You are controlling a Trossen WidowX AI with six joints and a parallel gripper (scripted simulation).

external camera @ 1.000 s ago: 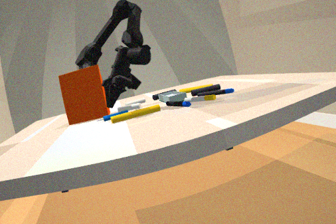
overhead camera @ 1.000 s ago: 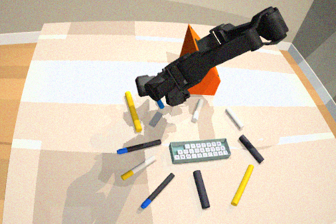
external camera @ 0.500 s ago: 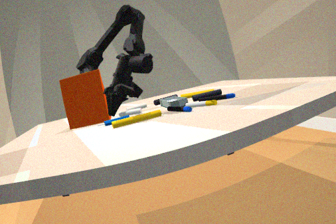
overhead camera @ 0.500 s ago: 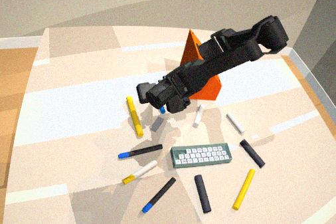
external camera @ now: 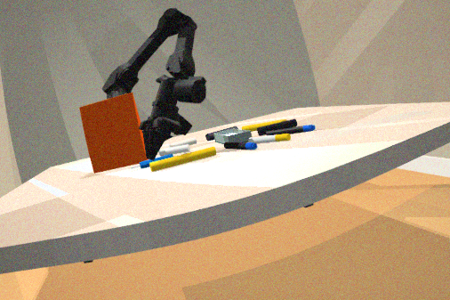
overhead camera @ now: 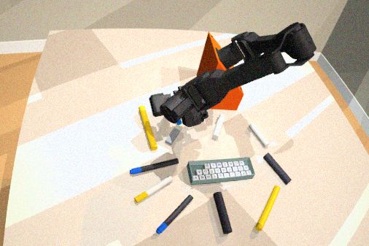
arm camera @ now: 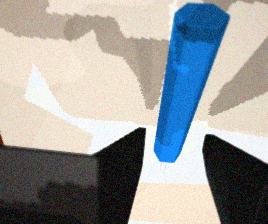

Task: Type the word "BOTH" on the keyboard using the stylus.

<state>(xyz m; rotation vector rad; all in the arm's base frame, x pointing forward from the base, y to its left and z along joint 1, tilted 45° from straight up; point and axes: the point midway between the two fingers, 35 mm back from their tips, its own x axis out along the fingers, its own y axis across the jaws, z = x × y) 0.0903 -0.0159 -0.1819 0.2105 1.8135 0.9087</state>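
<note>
The grey block lies 11 cm ahead of my gripper tip, 1 cm to the right of it and 1 cm below it. Round my gripper tip: blue stylus (2 cm behind, 1 cm below); yellow cylinder (8 cm ahead, 9 cm to the right, 1 cm below).
</note>
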